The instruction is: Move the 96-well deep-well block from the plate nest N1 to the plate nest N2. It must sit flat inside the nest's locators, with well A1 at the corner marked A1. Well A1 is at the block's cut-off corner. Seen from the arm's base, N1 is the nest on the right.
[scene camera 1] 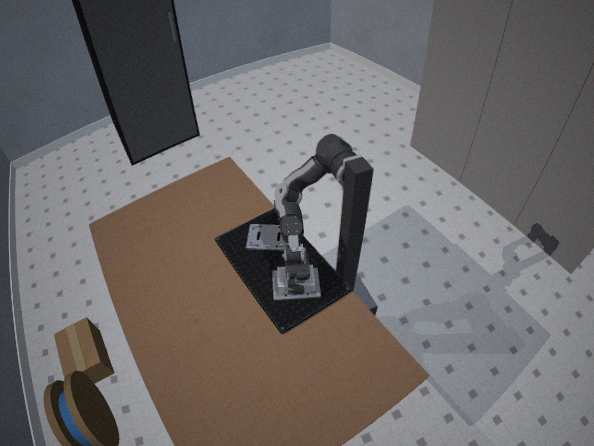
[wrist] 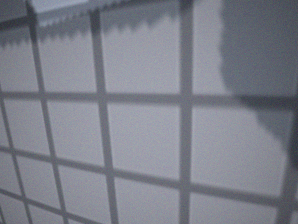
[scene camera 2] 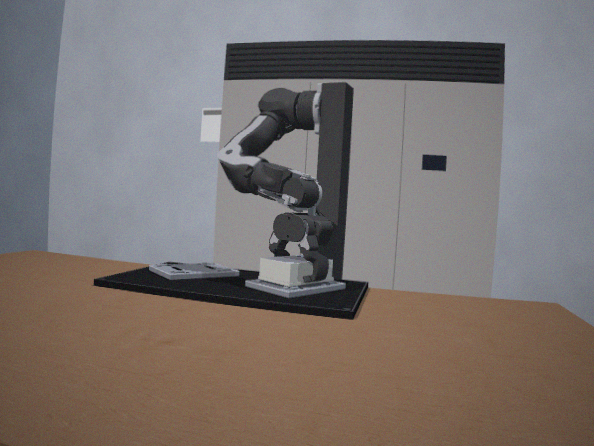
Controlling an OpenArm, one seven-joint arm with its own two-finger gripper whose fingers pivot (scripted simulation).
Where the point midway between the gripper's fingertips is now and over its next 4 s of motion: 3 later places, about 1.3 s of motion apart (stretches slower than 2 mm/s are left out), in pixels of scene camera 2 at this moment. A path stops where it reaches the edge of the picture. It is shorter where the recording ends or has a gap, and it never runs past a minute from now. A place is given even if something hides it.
The gripper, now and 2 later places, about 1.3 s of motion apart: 295,277; 295,279; 297,255
